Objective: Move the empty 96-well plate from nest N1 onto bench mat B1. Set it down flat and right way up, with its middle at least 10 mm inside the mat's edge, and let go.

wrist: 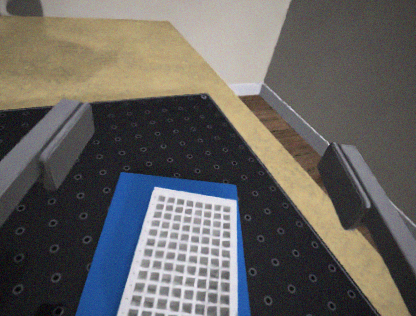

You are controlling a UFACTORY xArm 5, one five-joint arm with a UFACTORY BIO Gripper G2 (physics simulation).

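Frame: origin at the arm's base, x ahead, y left, z up, level; centimetres.
Seen in the pictures: end effector, tool point: (211, 163).
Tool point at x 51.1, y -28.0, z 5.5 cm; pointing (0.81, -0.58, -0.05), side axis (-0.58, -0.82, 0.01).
A point is followed by its place in that frame.
The white 96-well plate (185, 250) @[y -29.3, x 52.9, z -7.4 cm] lies on the blue mat (112, 240) @[y -24.3, x 56.7, z -7.7 cm] in the lower middle of the wrist view. Its wells face up and it looks flat. It lies towards the mat's right side, with a wider blue strip showing on its left. The near ends of plate and mat are cut off by the lower frame edge. My gripper (207, 165) @[y -28.0, x 51.1, z 5.5 cm] is open and empty. Its fingers stand wide apart, above and beyond the plate's far end, well clear of the plate on both sides. Nest N1 cannot be made out.
The mat lies on a black board (165, 135) @[y -34.9, x 68.1, z -7.9 cm] with rows of small holes. A tan table top (125, 70) @[y -37.2, x 89.0, z -9.2 cm] shows behind the board and along its right side. Beyond the table are a wooden floor (272, 125), a pale wall (225, 40) and a dark grey wall (350, 75).
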